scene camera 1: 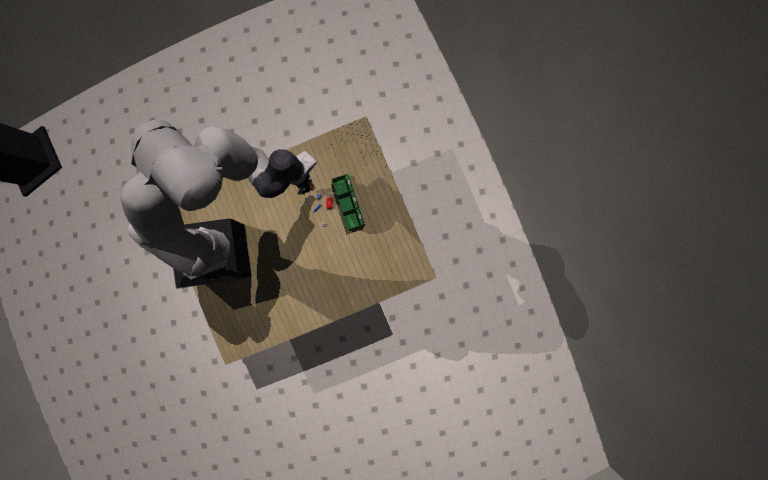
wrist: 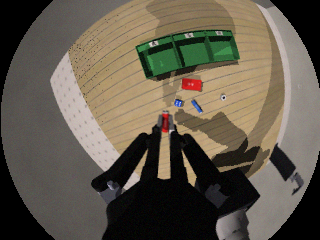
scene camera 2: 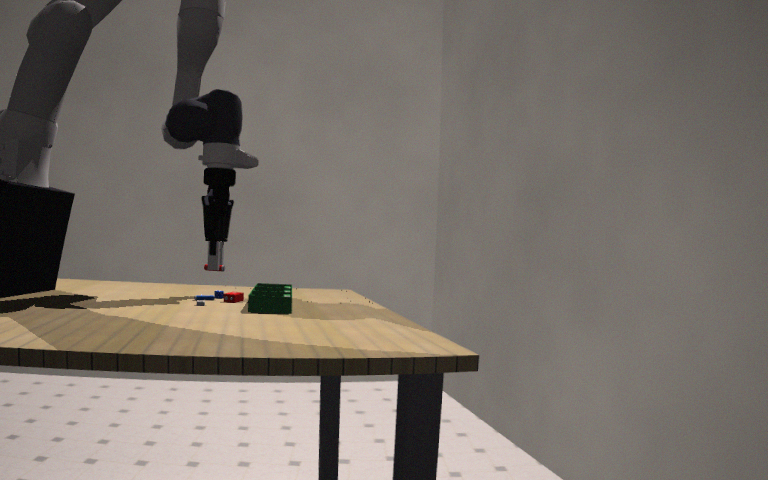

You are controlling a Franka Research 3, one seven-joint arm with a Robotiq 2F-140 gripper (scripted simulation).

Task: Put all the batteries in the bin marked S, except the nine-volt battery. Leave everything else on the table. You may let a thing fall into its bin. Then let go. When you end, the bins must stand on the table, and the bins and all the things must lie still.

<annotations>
green bin row: scene camera 1; wrist; scene camera 2 264, 298
same spot on green bin row: point(wrist: 193, 47) = point(scene camera 1: 350, 203)
</annotations>
